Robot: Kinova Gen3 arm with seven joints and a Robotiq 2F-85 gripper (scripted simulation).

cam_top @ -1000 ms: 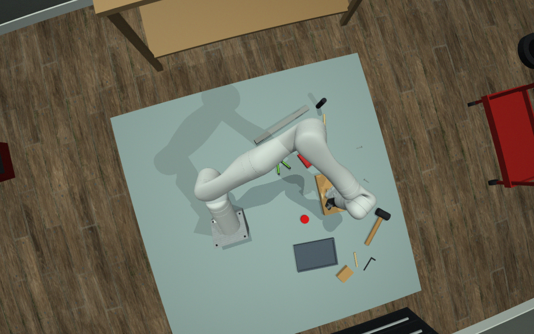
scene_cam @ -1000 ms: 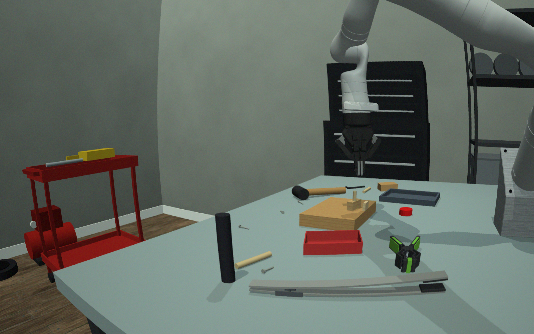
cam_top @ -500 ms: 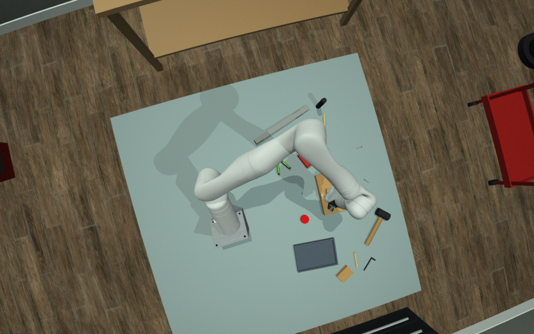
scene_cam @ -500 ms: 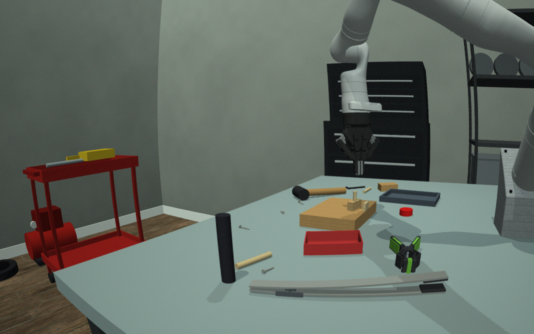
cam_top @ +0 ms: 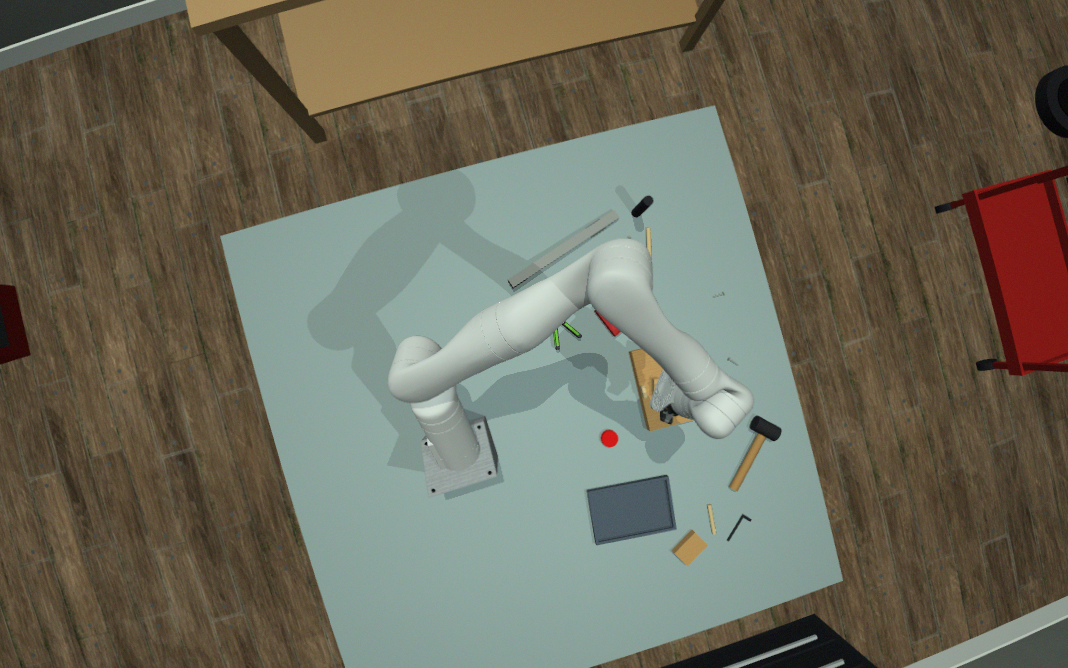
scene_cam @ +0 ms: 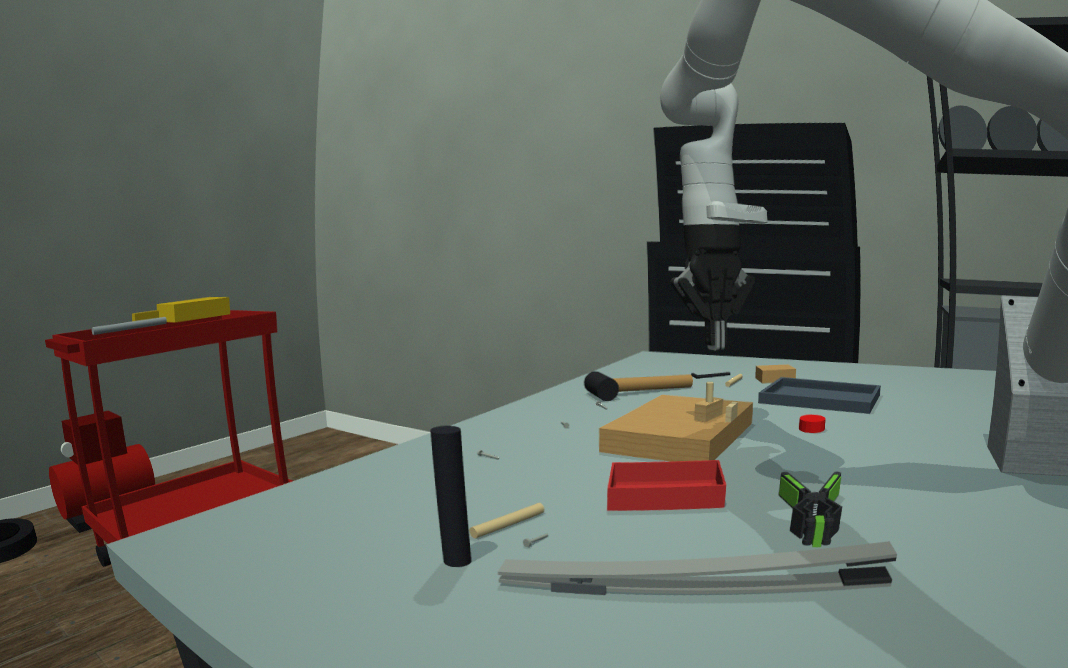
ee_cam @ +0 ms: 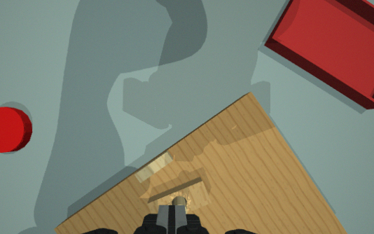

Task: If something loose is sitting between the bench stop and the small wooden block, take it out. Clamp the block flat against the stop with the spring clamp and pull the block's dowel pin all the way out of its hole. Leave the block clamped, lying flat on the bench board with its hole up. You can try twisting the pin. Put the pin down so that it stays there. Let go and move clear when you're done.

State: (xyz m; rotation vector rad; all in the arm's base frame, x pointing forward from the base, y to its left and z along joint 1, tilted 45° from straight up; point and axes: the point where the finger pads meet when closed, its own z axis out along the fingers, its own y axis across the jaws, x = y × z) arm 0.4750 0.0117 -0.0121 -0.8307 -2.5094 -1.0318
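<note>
My gripper is now 10 mm short of the dowel pin and 80 mm above it. The rest, counted from my hand: red puck (130 mm behind, 90 mm to the right, 130 mm below); small wooden block (10 mm ahead, 100 mm below); wooden bench board (40 mm ahead, 120 mm below).
</note>
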